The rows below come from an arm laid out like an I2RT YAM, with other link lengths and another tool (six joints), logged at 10 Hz.
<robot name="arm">
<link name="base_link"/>
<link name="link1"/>
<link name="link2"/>
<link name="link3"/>
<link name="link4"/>
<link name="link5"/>
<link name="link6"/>
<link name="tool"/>
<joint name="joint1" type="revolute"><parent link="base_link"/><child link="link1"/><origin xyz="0 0 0.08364" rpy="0 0 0"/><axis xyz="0 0 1"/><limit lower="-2.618" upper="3.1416"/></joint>
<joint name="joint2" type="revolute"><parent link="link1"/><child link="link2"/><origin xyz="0.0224 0.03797 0.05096" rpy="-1.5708 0 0"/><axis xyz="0 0 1"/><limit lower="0" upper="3.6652"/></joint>
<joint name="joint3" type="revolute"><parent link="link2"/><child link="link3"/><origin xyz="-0.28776 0 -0.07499" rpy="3.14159 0 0"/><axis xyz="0 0 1"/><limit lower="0" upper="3.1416"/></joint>
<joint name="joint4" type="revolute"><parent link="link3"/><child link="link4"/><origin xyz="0.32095 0.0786 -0.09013" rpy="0 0 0"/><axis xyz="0 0 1"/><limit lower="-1.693" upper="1.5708"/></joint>
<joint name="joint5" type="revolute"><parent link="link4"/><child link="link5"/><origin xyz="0.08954 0.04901 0.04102" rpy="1.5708 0 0"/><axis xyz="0 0 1"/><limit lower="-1.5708" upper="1.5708"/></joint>
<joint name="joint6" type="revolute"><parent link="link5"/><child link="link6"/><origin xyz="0.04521 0 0.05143" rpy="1.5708 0 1.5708"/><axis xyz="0 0 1"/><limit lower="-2.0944" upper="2.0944"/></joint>
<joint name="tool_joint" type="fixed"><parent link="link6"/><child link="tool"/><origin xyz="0.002 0.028 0.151" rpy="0 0.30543 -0.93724"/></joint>
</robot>
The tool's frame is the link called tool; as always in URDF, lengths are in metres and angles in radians.
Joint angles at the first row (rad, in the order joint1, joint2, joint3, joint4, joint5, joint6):
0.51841, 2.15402, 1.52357, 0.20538, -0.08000, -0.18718
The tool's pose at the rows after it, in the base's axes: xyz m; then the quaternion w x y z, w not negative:
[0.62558 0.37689 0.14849 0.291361 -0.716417 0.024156 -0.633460]
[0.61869 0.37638 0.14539 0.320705 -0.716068 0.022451 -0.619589]
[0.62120 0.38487 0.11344 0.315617 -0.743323 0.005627 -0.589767]
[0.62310 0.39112 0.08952 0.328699 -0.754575 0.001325 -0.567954]
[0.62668 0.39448 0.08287 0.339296 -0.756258 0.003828 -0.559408]
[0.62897 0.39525 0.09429 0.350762 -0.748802 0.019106 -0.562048]
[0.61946 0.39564 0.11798 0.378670 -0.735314 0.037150 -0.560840]
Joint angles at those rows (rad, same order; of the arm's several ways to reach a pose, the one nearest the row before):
0.53231, 2.07126, 1.44068, 0.33101, -0.00633, -0.14740
0.51546, 2.05548, 1.40205, 0.36053, -0.08086, -0.12432
0.51542, 2.12418, 1.46633, 0.28394, -0.11497, -0.14260
0.50779, 2.17955, 1.49709, 0.27614, -0.16554, -0.13354
0.50162, 2.20735, 1.52007, 0.27763, -0.19326, -0.11971
0.49855, 2.19675, 1.51873, 0.29596, -0.19787, -0.08449
0.49550, 2.13855, 1.46680, 0.33734, -0.22690, -0.02778

